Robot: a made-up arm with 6 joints. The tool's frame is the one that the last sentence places. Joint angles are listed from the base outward.
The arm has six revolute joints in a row. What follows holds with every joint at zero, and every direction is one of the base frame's. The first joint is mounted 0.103 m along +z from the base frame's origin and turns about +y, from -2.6 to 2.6 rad. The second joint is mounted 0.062 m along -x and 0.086 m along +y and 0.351 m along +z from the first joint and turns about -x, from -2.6 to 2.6 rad. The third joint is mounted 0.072 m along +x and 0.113 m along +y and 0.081 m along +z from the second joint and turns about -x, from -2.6 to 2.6 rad. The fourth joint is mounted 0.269 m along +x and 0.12 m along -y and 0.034 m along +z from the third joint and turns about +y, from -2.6 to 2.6 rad. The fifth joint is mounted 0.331 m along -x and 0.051 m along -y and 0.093 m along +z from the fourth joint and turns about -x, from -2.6 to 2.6 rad. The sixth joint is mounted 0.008 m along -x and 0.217 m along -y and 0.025 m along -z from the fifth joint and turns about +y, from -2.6 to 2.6 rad. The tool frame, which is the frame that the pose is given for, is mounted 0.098 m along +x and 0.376 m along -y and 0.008 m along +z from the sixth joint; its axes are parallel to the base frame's.
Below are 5 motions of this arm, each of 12 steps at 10 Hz.
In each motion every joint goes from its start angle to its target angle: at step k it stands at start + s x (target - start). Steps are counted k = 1, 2, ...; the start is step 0. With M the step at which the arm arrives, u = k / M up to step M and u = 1 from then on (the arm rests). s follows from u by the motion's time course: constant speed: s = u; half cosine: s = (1 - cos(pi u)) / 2; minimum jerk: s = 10 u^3 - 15 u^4 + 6 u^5.
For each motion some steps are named. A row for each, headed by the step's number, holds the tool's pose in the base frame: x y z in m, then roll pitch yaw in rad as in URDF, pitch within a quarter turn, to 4 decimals.
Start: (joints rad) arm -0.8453 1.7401 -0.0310 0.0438 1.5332 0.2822
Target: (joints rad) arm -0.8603 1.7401 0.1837 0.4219 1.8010 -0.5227
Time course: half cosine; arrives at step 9
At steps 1, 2, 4, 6, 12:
1: -0.2114 0.9033 0.3904 3.0632 -1.1094 -0.0527
2: -0.1692 0.9095 0.3846 3.0672 -1.0447 -0.1117
4: -0.0273 0.9125 0.3641 3.0787 -0.8235 -0.3113
6: 0.1240 0.8853 0.3409 3.0911 -0.5699 -0.5359
12: 0.2254 0.8477 0.3248 3.1010 -0.3788 -0.6999

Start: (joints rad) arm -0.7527 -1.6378 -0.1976 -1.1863 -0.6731 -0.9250
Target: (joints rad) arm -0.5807 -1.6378 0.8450 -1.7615 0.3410 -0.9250
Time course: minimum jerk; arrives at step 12
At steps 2, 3, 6, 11, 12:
2: 0.3688 0.4531 0.2583 2.9010 0.8221 -1.3448
3: 0.3906 0.3975 0.2009 2.7726 0.7820 -1.5200
6: 0.3696 0.0412 -0.0445 2.3443 0.4273 -2.2868
11: 0.1436 -0.2762 -0.1242 2.2476 0.0484 -3.0021
12: 0.1412 -0.2782 -0.1240 2.2478 0.0459 -3.0092

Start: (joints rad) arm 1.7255 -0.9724 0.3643 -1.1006 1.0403 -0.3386
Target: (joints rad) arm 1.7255 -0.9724 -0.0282 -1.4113 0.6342 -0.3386
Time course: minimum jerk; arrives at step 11
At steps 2, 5, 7, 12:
2: 0.3337 -0.3416 0.4311 -0.9702 0.4091 -0.3457
5: 0.1519 -0.2951 0.4122 -0.8905 0.2488 -0.5264
7: 0.0072 -0.2203 0.3742 -0.8098 0.1056 -0.6787
12: -0.0898 -0.1451 0.3309 -0.7406 -0.0065 -0.7944

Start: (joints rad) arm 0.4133 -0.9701 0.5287 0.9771 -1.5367 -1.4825
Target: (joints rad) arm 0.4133 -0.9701 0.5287 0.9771 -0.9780 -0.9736
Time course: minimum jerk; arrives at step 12
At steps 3, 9, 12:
3: -0.1292 -0.2018 0.5907 0.1927 0.5258 -1.6310
9: -0.0587 -0.4209 0.4801 0.4535 0.7796 -0.9687
12: -0.0428 -0.4467 0.4688 0.4904 0.8044 -0.8729

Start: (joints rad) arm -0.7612 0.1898 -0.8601 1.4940 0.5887 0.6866
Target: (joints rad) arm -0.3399 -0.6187 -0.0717 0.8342 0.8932 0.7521
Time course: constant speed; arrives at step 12
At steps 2, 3, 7, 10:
2: 0.2931 -0.5644 0.6987 -0.1468 1.1878 0.6628
3: 0.2926 -0.5768 0.7060 -0.1721 1.1707 0.6251
7: 0.2868 -0.6306 0.7335 -0.2714 1.1085 0.4642
10: 0.2784 -0.6721 0.7508 -0.3476 1.0680 0.3310

